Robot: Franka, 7 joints.
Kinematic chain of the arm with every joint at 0, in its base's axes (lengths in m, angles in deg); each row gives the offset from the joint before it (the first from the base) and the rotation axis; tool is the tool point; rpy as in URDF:
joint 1: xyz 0 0 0.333 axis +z
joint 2: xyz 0 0 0 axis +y
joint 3: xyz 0 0 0.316 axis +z
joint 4: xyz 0.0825 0 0 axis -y
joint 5: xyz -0.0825 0 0.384 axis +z
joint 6: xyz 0 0 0 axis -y
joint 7: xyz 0.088 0 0 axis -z
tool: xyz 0 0 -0.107 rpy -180 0 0
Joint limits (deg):
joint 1: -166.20..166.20
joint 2: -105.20..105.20
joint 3: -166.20..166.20
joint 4: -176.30..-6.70
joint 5: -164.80..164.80
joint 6: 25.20..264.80
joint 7: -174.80..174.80
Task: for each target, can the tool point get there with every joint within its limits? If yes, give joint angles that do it. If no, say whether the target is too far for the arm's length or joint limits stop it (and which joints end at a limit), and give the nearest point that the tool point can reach.
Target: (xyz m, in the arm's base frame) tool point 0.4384 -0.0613 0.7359
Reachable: yes | joints -64.80 -41.25 37.74 -117.92 -95.45 148.48 -53.26
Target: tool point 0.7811 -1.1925 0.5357
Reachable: no: too far | nearest point 0.4654 -0.7105 0.4538 | short by 0.582 m
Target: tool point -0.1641 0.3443 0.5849
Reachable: yes | joints -138.53 80.65 -127.52 -145.46 -59.09 146.67 -146.42
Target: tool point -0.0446 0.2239 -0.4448
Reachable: no: joint limits stop it (at a limit: joint 2) | nearest point -0.0461 0.2315 -0.3587 | short by 0.086 m
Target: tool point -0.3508 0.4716 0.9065
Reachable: yes | joints -23.60 -57.07 65.52 -37.06 121.97 173.99 -8.13
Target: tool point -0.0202 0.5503 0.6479
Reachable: yes | joints -1.93 42.44 113.27 -110.91 85.61 138.71 133.67
